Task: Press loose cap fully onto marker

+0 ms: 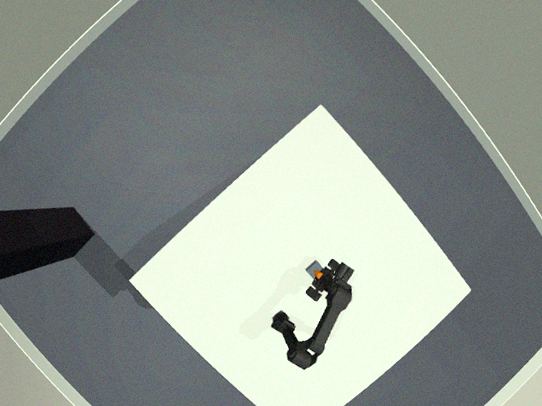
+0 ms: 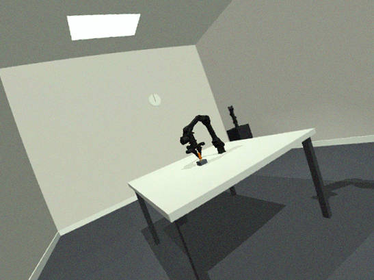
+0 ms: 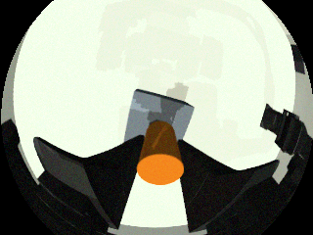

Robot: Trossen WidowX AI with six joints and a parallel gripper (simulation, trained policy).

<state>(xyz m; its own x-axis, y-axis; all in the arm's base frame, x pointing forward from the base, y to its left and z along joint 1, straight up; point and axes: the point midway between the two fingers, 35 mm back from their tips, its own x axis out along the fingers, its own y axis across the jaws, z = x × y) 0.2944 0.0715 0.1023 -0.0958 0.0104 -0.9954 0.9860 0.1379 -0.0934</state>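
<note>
Now: gripper tip 1 cm below the orange cap. The rest, counted from my gripper tip: grey holder block (5 cm below).
</note>
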